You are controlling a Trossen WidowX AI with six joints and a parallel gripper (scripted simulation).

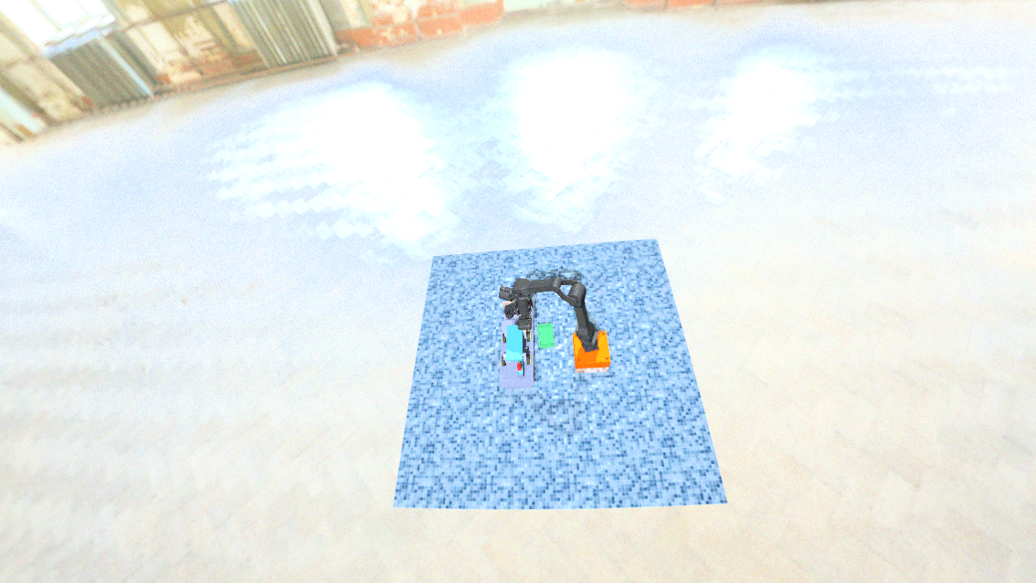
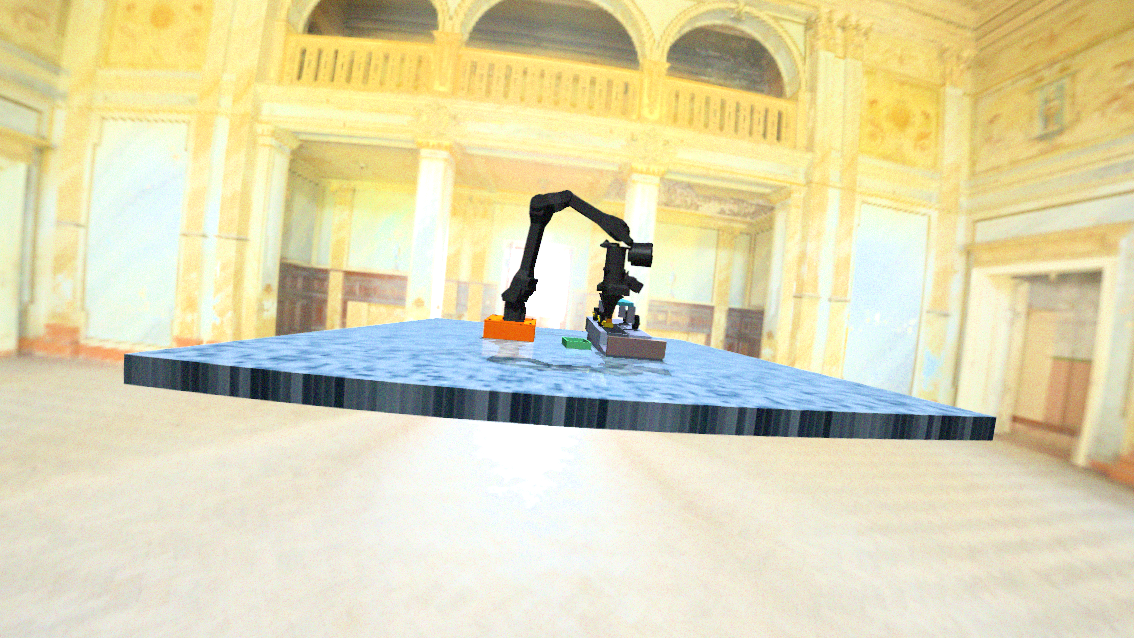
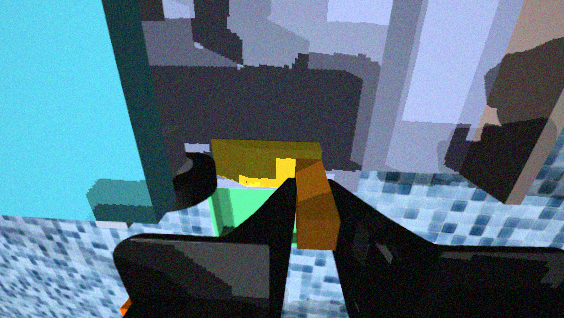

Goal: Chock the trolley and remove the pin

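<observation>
Now: the yellow chock 10 mm ahead of my gripper tip, 20 mm to the left of it and 10 mm below it. From my gripper tip the other things lie so: green tray (80 mm behind, 50 mm to the left, 100 mm below); trolley (70 mm ahead, 120 mm to the left, 20 mm above); lilac ramp (70 mm ahead, 120 mm to the left, 50 mm below).
</observation>
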